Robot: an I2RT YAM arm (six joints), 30 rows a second.
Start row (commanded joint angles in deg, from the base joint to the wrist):
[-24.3, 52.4, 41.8, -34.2, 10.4, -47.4]
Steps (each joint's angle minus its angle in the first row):
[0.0, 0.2, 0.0, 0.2, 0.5, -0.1]
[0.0, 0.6, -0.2, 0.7, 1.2, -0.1]
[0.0, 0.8, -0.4, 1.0, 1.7, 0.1]
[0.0, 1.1, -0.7, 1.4, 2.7, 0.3]
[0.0, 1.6, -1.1, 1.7, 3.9, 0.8]
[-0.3, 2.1, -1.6, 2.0, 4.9, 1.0]
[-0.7, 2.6, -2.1, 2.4, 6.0, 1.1]
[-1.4, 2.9, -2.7, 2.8, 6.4, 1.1]
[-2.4, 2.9, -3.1, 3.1, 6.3, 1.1]
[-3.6, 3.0, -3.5, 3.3, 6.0, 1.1]
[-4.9, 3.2, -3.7, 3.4, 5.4, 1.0]
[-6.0, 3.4, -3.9, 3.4, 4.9, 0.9]
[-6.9, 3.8, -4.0, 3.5, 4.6, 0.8]
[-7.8, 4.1, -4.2, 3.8, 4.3, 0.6]
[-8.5, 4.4, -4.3, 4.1, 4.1, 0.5]
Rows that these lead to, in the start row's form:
[-24.3, 52.6, 41.8, -34.0, 10.9, -47.5]
[-24.3, 53.0, 41.6, -33.5, 11.6, -47.5]
[-24.3, 53.2, 41.4, -33.2, 12.1, -47.3]
[-24.3, 53.5, 41.1, -32.8, 13.1, -47.1]
[-24.3, 54.0, 40.7, -32.5, 14.3, -46.6]
[-24.6, 54.5, 40.2, -32.2, 15.3, -46.4]
[-25.0, 55.0, 39.7, -31.8, 16.4, -46.3]
[-25.7, 55.3, 39.1, -31.4, 16.8, -46.3]
[-26.7, 55.3, 38.7, -31.1, 16.7, -46.3]
[-27.9, 55.4, 38.3, -30.9, 16.4, -46.3]
[-29.2, 55.6, 38.1, -30.8, 15.8, -46.4]
[-30.3, 55.8, 37.9, -30.8, 15.3, -46.5]
[-31.2, 56.2, 37.8, -30.7, 15.0, -46.6]
[-32.1, 56.5, 37.6, -30.4, 14.7, -46.8]
[-32.8, 56.8, 37.5, -30.1, 14.5, -46.9]

